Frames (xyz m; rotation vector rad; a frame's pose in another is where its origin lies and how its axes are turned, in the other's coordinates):
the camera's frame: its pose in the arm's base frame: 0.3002 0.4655 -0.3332 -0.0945 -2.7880 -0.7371
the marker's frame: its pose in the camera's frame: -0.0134 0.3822 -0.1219 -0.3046 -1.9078 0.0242
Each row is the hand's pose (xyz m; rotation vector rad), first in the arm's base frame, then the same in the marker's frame.
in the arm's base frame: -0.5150 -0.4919 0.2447 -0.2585 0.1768 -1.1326
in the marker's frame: -1.1352 -0.7106 -0.7902 0.1316 -1.3604 -1.6441
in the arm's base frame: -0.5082 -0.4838 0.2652 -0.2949 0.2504 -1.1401
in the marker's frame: -1.1444 -0.6914 -0.7815 0.1301 -1.2743 -1.6810
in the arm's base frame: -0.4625 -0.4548 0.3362 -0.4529 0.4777 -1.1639
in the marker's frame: -1.1731 -0.6246 -0.7296 0.0966 -0.9902 -1.8194
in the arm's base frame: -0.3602 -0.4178 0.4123 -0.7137 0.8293 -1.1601
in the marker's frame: -1.1932 -0.5503 -0.6215 0.0197 -0.5285 -1.9841
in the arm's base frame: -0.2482 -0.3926 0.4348 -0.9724 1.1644 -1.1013
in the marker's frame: -1.1795 -0.5201 -0.5093 -0.0778 -0.0682 -2.0730
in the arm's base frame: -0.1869 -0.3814 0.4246 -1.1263 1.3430 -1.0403
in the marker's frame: -1.1568 -0.5202 -0.4504 -0.1498 0.1908 -2.0953
